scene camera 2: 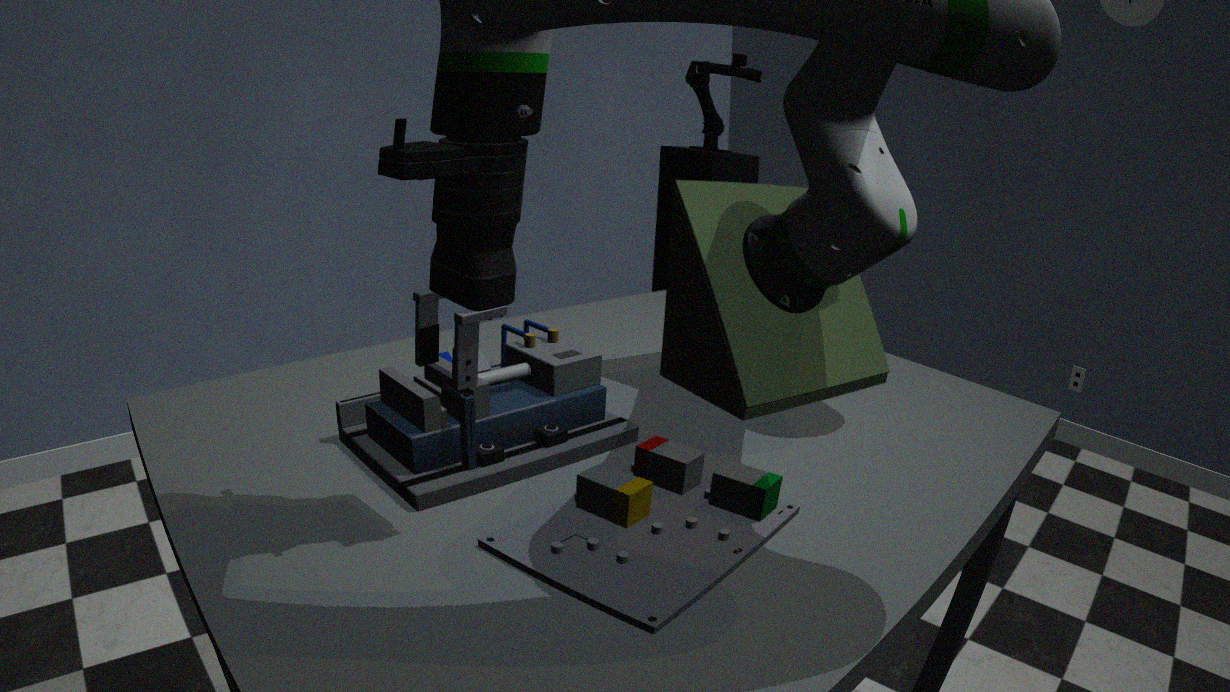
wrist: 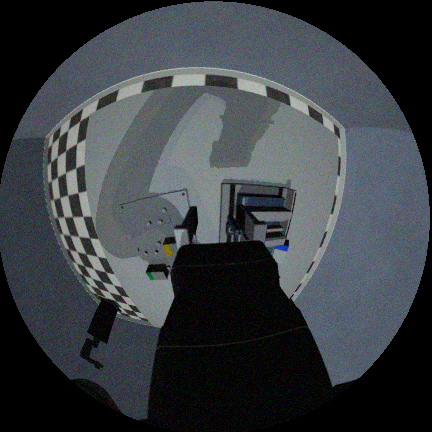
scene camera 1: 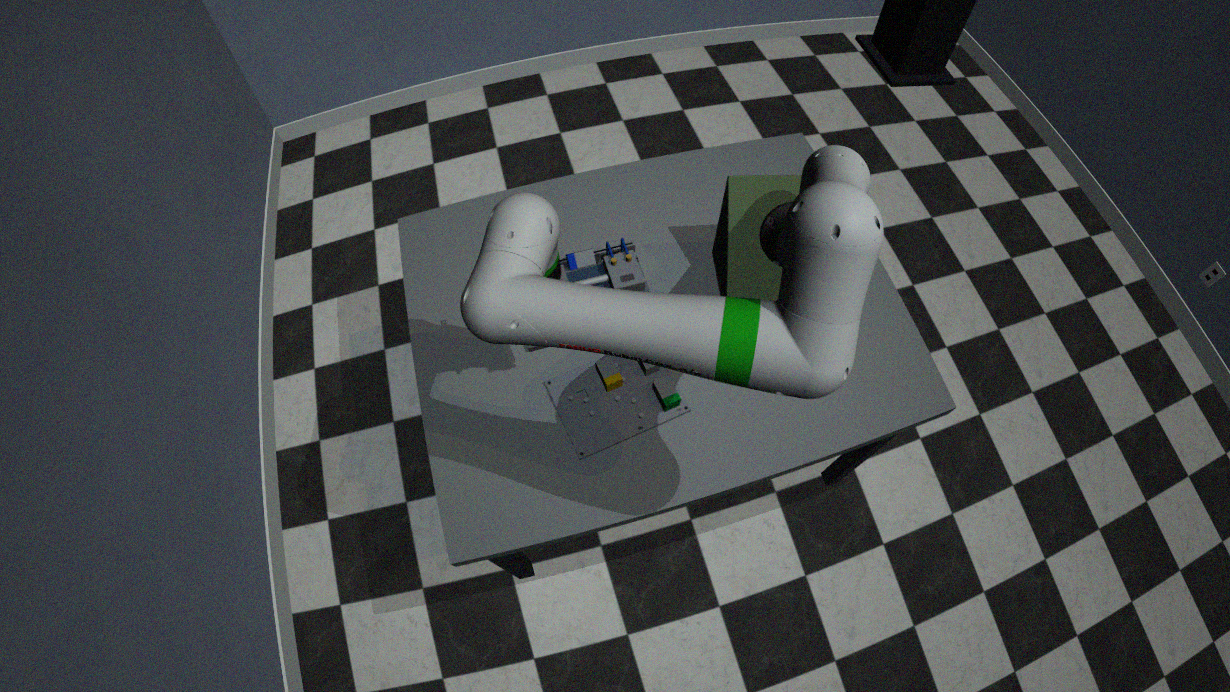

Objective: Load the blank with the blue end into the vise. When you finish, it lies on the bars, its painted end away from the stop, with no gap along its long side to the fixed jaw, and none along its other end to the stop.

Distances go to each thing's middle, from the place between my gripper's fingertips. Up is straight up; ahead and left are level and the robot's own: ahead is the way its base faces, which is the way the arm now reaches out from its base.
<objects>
Right now the yellow-ended blank (scene camera 2: 624,499) is 130 mm behind my hand, 70 mm to the left of it and 120 mm below it. Round my hand: green-ended blank (scene camera 2: 753,493) (240 mm behind, 140 mm to the left, 120 mm below); grey plate (wrist: 136,213) (140 mm behind, 120 mm to the left, 140 mm below); red-ended blank (scene camera 2: 669,465) (220 mm behind, 50 mm to the left, 120 mm below).
</objects>
